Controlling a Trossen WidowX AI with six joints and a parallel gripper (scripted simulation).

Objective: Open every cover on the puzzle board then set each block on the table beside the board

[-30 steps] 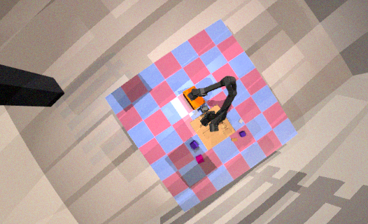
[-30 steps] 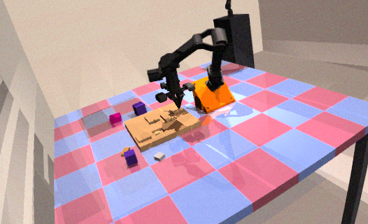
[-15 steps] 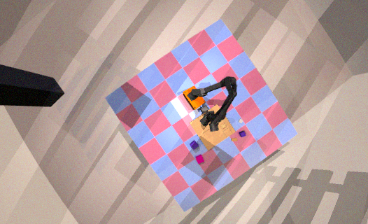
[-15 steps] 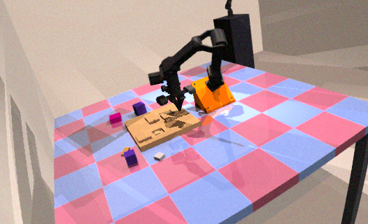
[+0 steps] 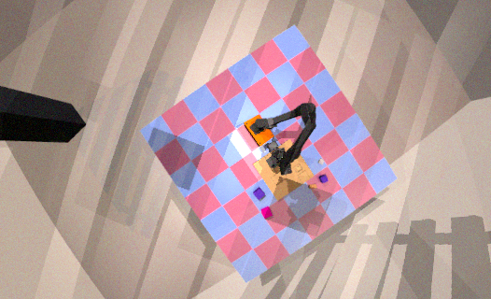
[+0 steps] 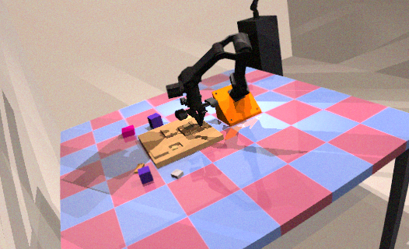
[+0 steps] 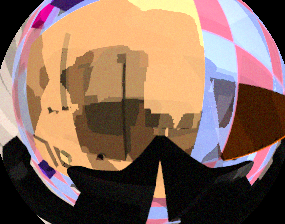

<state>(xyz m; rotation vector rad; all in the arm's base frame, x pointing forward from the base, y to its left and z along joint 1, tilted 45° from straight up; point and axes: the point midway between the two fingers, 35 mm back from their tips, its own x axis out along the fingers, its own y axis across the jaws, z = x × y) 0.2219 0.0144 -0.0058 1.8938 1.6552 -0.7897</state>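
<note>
Right now the tan puzzle board is 11 cm ahead of my gripper tip and 1 cm below it. Round my gripper tip: magenta block 25 cm ahead, 30 cm to the right, 1 cm below; orange piece 32 cm ahead, 5 cm to the left, 2 cm below.
</note>
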